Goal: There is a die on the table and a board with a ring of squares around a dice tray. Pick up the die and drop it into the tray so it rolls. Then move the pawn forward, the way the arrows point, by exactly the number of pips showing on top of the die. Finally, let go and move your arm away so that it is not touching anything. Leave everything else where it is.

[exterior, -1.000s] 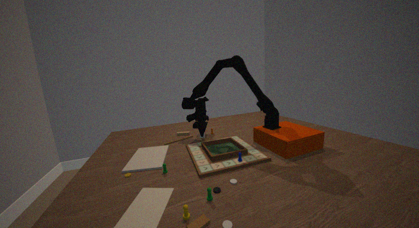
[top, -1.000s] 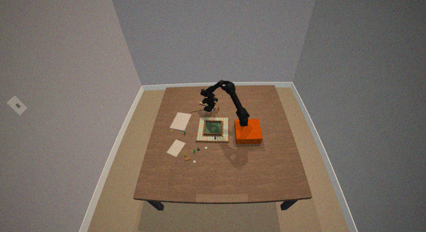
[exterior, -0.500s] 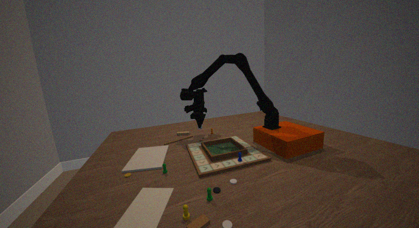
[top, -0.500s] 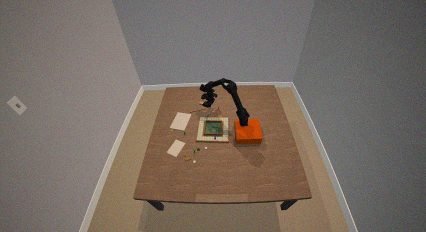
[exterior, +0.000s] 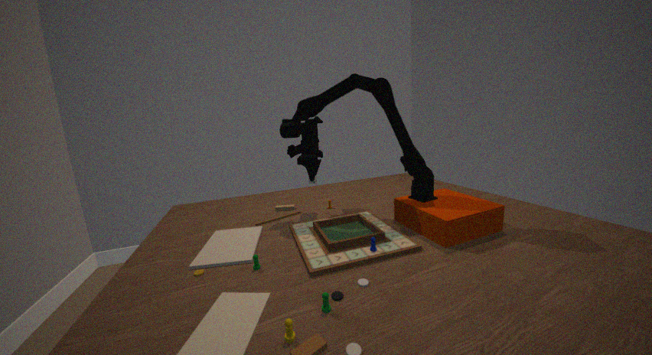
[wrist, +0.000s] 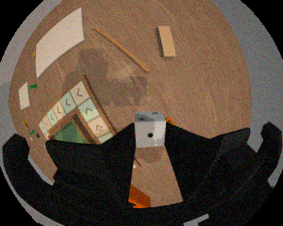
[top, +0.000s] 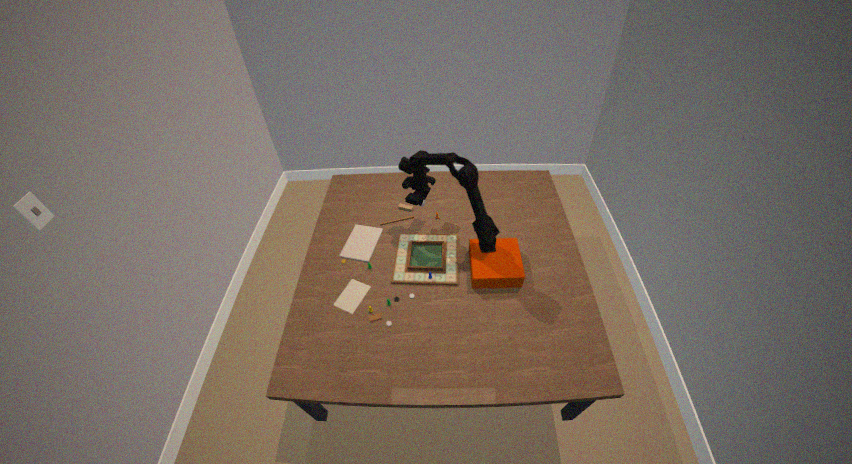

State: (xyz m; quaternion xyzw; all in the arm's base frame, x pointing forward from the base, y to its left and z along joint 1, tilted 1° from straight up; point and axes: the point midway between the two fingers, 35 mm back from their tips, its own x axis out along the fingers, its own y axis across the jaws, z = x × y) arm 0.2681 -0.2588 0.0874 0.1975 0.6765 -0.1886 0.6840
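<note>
The blue pawn lies 35 cm to the left of my gripper tip, 10 cm below it and 1 cm behind it. From my gripper tip the other things lie so: orange pawn 11 cm below, 7 cm behind, 2 cm to the right; thin stick 13 cm ahead, 12 cm below, 2 cm to the right; white die right at my gripper tip.
</note>
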